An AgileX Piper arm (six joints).
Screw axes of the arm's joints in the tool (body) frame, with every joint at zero. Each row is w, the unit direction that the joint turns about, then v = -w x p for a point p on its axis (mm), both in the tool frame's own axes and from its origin. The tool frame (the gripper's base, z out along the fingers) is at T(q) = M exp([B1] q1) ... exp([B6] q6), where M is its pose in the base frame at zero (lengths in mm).
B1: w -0.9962 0 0.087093 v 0 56.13 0
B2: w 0 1 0 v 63.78 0 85.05
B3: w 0 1 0 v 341.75 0 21.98
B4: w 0 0 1 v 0 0 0
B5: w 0 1 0 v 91 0 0
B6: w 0 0 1 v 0 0 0
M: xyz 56.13 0 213.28 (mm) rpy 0 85.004 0 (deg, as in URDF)
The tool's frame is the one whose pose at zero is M.
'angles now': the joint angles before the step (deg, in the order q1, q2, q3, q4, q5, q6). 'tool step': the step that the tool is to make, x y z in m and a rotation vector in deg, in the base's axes. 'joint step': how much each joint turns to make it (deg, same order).
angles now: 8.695 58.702 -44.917 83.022 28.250 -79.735
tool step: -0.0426 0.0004 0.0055 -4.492 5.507 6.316
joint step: 0.018 -7.801 -0.003 -21.710 10.103 20.845
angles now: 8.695 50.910 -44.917 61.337 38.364 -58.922
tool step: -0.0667 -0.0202 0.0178 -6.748 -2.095 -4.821
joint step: -0.031 -15.155 -0.982 -23.387 6.867 21.045
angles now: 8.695 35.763 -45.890 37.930 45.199 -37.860
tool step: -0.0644 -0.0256 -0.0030 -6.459 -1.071 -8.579
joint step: -0.007 -14.333 -0.551 -19.207 10.482 15.249
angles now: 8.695 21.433 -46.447 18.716 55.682 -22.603
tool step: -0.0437 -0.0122 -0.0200 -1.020 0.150 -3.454
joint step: -0.020 -10.786 1.996 -5.505 8.118 5.426
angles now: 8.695 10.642 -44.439 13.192 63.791 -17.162
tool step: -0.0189 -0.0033 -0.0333 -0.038 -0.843 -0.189
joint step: 0.017 -8.988 6.100 -0.500 1.997 0.564
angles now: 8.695 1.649 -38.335 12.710 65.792 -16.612
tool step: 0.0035 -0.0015 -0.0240 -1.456 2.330 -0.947
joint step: -0.023 -2.783 4.866 -1.465 0.432 0.093
